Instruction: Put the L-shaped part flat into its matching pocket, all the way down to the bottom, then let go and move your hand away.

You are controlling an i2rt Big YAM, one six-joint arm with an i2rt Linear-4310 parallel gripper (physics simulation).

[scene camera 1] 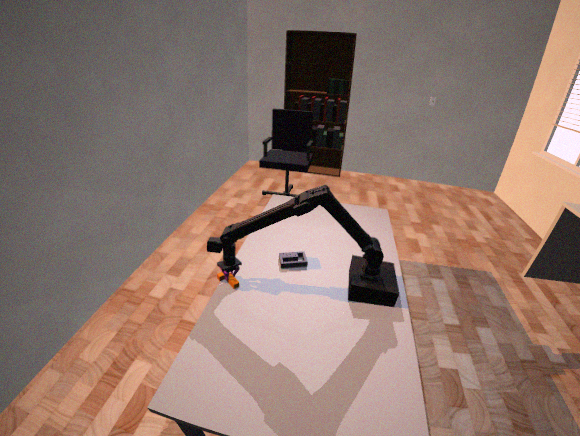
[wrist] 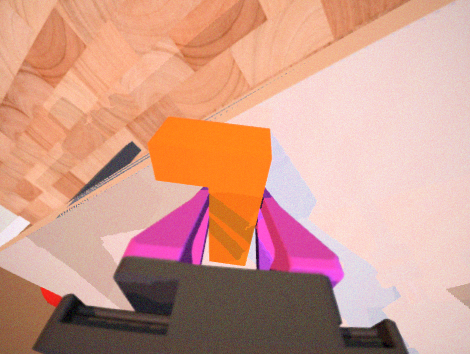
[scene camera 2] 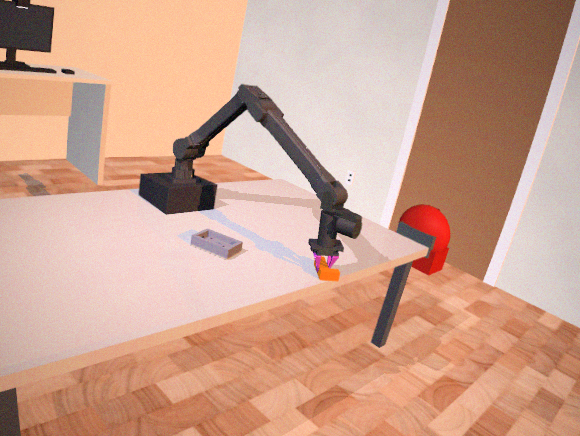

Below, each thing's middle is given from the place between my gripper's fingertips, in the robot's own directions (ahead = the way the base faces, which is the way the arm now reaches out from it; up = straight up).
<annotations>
Now: the orange L-shaped part (wrist: 232, 160) 10 mm to the left of my hand and 10 mm above it. Also, from my hand: grey pocket block (scene camera 2: 213, 242) 250 mm behind, 240 mm to the right, 10 mm above.
</annotations>
